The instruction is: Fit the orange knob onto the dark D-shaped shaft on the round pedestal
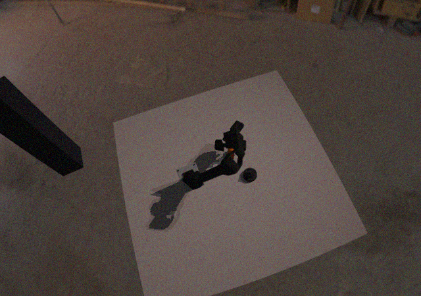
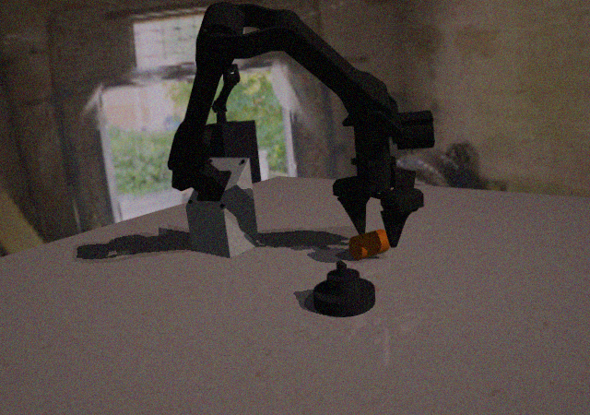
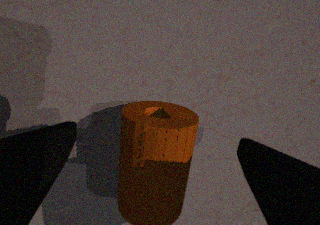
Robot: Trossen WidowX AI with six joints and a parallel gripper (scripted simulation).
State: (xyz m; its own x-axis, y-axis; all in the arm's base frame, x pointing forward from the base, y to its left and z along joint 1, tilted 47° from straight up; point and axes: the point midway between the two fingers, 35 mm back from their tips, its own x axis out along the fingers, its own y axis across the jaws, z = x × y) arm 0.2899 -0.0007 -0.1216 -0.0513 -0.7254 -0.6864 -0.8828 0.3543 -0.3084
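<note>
Right now my gripper tip is 10 mm to the left of the orange knob and 10 mm past it. Round my gripper tip: dark round pedestal (190 mm to the right, 40 mm ahead, 10 mm above).
</note>
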